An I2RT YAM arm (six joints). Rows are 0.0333 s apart.
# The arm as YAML. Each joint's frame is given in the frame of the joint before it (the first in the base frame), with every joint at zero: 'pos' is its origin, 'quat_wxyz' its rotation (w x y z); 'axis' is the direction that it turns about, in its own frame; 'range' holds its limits. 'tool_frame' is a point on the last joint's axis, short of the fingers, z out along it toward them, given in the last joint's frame.
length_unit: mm
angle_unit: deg
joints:
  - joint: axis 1
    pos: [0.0, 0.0, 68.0]
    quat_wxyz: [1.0, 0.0, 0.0, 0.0]
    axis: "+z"
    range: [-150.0, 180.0]
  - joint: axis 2
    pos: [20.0, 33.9, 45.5]
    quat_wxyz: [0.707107, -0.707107, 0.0, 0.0]
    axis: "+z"
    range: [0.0, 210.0]
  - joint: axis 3
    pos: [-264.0, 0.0, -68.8]
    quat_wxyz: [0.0, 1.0, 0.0, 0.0]
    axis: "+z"
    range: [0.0, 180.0]
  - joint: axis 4
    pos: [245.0, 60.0, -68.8]
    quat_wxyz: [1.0, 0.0, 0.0, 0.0]
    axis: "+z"
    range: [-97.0, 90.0]
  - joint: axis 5
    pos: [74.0, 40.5, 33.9]
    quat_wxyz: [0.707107, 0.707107, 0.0, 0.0]
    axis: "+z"
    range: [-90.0, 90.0]
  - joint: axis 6
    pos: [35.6, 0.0, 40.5]
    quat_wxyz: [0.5, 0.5, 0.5, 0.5]
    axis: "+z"
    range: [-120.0, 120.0]
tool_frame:
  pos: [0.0, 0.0, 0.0]
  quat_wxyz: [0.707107, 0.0, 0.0, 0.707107]
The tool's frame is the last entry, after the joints.
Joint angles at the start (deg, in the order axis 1, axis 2, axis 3, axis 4, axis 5, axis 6): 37.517 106.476 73.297 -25.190 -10.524 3.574
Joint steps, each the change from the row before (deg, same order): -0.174 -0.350 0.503 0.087 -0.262 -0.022; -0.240 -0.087 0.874 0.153 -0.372 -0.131; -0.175 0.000 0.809 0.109 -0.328 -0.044; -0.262 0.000 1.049 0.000 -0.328 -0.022; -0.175 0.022 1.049 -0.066 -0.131 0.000; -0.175 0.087 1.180 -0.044 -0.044 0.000; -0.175 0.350 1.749 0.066 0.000 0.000; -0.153 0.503 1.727 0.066 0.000 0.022; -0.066 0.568 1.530 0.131 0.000 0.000; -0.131 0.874 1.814 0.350 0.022 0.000
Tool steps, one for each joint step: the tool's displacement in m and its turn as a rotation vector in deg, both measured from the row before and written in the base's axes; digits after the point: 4 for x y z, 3 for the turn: 0.0016 -0.0001 0.0050 0.741 -0.622 -0.016; 0.0030 0.0005 0.0053 0.881 -0.761 0.071; 0.0026 0.0007 0.0044 0.755 -0.591 0.045; 0.0033 0.0005 0.0056 0.836 -0.690 -0.056; 0.0029 0.0007 0.0054 0.658 -0.709 -0.098; 0.0033 0.0009 0.0058 0.651 -0.823 -0.148; 0.0049 0.0020 0.0073 0.866 -1.182 -0.175; 0.0049 0.0022 0.0062 0.768 -1.031 -0.170; 0.0042 0.0025 0.0047 0.642 -0.885 -0.066; 0.0057 0.0029 0.0045 0.742 -1.055 -0.146
